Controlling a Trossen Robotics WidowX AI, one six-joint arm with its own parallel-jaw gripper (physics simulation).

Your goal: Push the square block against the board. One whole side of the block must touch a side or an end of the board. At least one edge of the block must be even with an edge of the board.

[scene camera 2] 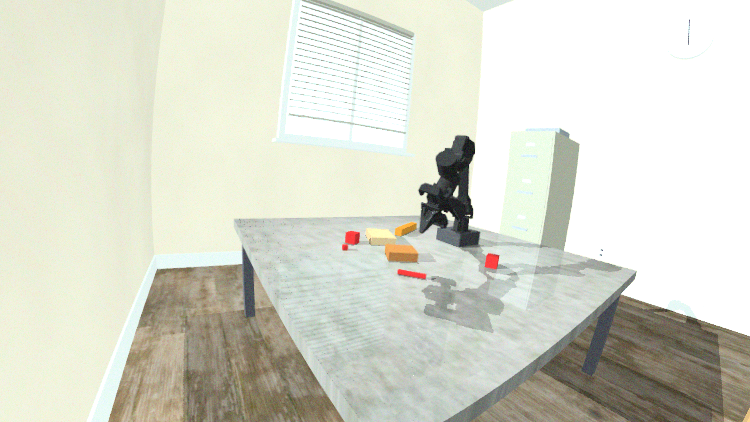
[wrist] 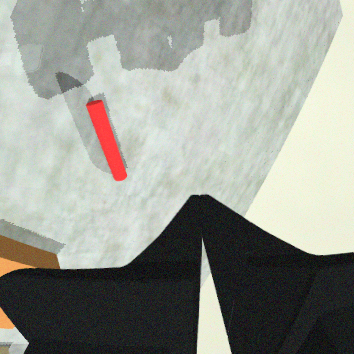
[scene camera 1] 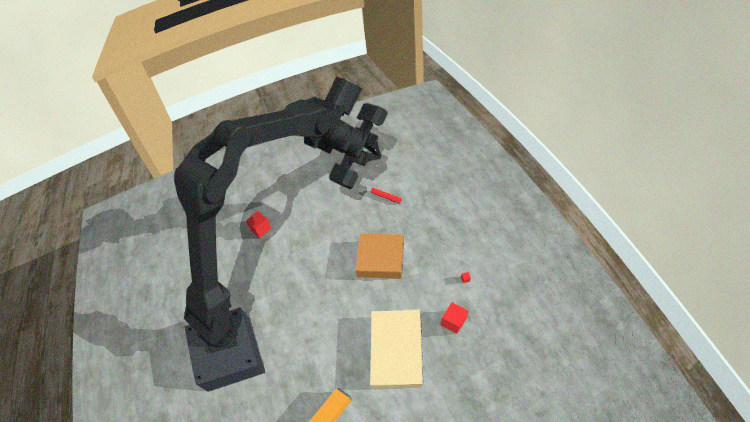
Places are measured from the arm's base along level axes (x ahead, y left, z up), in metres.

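Where they show: gripper, fingertip midpoint: [scene camera 2: 420, 232] [wrist: 198, 202] [scene camera 1: 379, 157]; arm's base at its link origin: [scene camera 2: 460, 230] [scene camera 1: 220, 335].
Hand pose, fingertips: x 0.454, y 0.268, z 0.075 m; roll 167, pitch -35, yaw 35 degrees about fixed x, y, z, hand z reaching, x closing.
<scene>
Things, the pixels of their top centre, and the offset from my fingertips.
- orange square block at its top centre: [scene camera 1: 379, 252] [scene camera 2: 401, 248] 0.102 m down, 0.073 m back, 0.178 m right
- cream rectangular board at its top centre: [scene camera 1: 396, 346] [scene camera 2: 380, 233] 0.102 m down, 0.121 m back, 0.398 m right
- red rod at its top centre: [wrist: 110, 145] [scene camera 1: 385, 193] [scene camera 2: 412, 271] 0.117 m down, 0.003 m ahead, 0.012 m right
- tiny red cube at its top centre: [scene camera 1: 466, 275] [scene camera 2: 345, 245] 0.115 m down, 0.079 m ahead, 0.302 m right
- orange-yellow bar at its top centre: [scene camera 2: 406, 225] 0.100 m down, 0.340 m back, 0.515 m right
The orange square block [scene camera 1: 380, 255] [scene camera 2: 401, 254] lies flat on the table, and part of it shows at the lower left of the wrist view [wrist: 30, 254]. The cream rectangular board [scene camera 1: 395, 348] [scene camera 2: 381, 236] lies flat, below the block in the first scene view. A strip of table separates them, and the block sits slightly further left than the board's far end there. My gripper [scene camera 1: 378, 153] [scene camera 2: 422, 231] [wrist: 198, 202] is shut and empty, raised above the table, beyond the block and the red rod in the first scene view. Its fingers hide part of the block in the wrist view.
A red rod [scene camera 1: 386, 195] [scene camera 2: 411, 273] [wrist: 107, 140] lies beyond the block. A red cube [scene camera 1: 454, 317] [scene camera 2: 352, 237] stands right of the board, with a tiny red cube [scene camera 1: 465, 277] [scene camera 2: 344, 247] nearby. Another red cube [scene camera 1: 258, 224] [scene camera 2: 491, 261] and an orange-yellow bar [scene camera 1: 330, 406] [scene camera 2: 405, 229] also lie there.
</scene>
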